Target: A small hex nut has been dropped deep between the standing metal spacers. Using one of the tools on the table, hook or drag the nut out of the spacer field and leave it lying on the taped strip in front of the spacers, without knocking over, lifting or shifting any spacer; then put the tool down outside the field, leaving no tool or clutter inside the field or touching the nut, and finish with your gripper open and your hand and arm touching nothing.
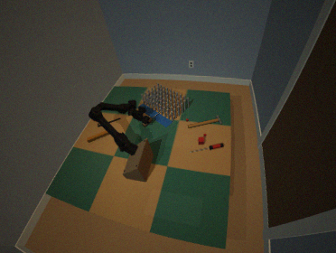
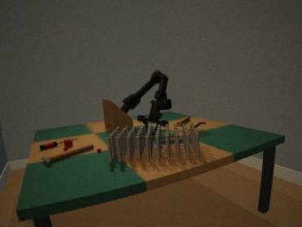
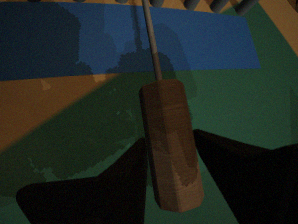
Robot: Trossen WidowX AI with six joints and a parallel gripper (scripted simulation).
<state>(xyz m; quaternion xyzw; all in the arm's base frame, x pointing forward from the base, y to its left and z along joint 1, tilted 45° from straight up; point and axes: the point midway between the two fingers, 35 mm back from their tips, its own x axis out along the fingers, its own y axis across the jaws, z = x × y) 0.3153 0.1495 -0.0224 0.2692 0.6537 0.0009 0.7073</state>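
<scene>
Right now my gripper tip is 11 cm short of the blue taped strip and 2 cm above it. The rest, counted from my gripper tip: red cube: 48 cm to the right, 7 cm behind; then orange stick: 37 cm to the left, 25 cm behind.
</scene>
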